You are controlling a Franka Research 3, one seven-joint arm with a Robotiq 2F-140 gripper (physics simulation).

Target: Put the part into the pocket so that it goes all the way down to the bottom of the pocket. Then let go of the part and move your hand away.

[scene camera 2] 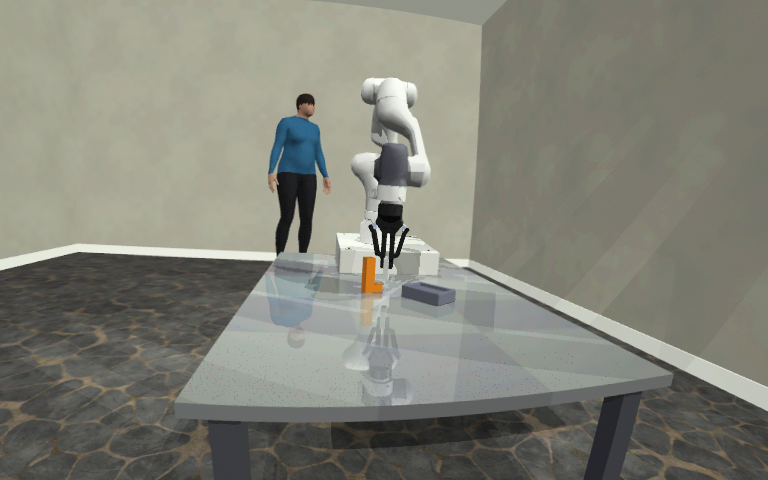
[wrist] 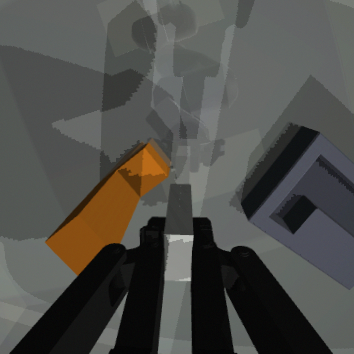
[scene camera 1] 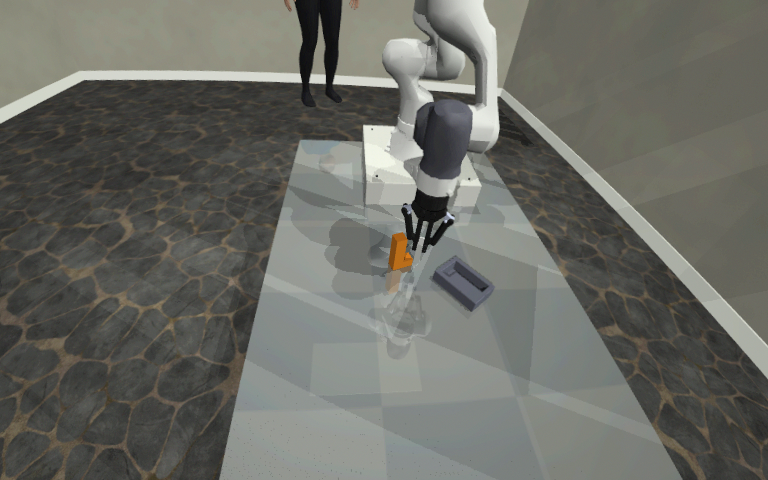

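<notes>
The orange L-shaped part (scene camera 1: 398, 251) (scene camera 2: 368, 275) (wrist: 102, 215) stands upright on the table, its long leg up and its short foot pointing right in the scene views. The grey-blue block with the pocket (scene camera 1: 453, 292) (scene camera 2: 420, 294) (wrist: 320, 250) lies on the table to the right of the part, turned at an angle; its recess holds no part. My gripper (scene camera 1: 417, 259) (scene camera 2: 386, 272) (wrist: 179, 201) is shut with nothing between its fingers. It points down beside the part's upper end, on the side toward the block. Whether a finger touches the part is unclear.
The glossy grey table (scene camera 1: 339, 435) (scene camera 2: 283, 390) shows reflections of the arm and part. The white robot base (scene camera 1: 390, 192) (scene camera 2: 351, 261) stands at its far end. A person (scene camera 1: 318, 45) (scene camera 2: 299, 147) stands on the floor behind, left of the arm.
</notes>
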